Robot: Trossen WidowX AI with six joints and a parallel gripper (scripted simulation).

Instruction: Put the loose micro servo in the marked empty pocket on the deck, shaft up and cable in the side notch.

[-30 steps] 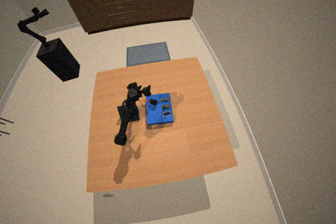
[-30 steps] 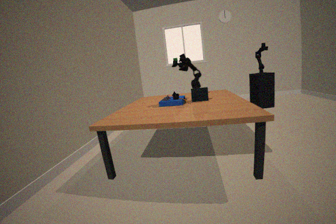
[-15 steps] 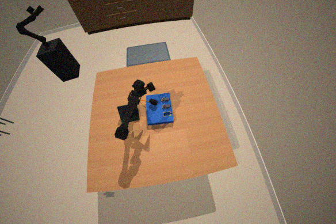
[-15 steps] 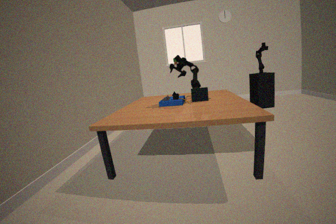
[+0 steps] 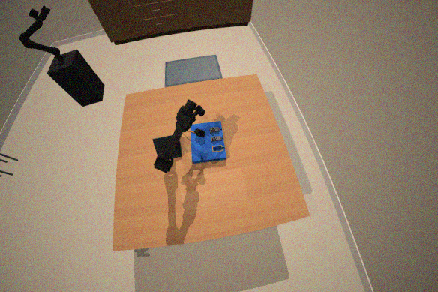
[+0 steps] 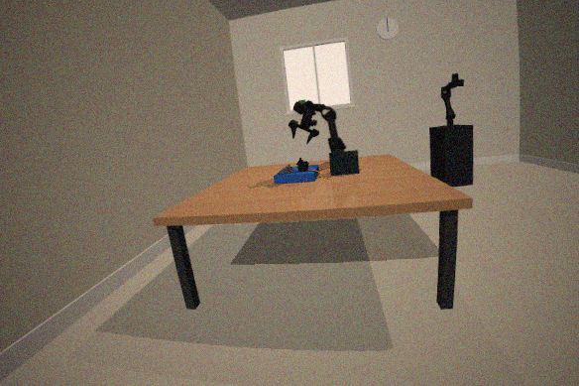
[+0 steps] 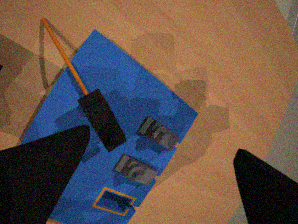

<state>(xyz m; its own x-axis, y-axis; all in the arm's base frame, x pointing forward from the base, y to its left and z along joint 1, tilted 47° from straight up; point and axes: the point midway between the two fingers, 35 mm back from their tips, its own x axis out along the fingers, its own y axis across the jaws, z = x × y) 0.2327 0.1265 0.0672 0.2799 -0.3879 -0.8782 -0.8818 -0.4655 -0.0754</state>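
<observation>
My gripper tip is 21 cm above the deck, 7 cm to the left of it and 1 cm past it.
</observation>
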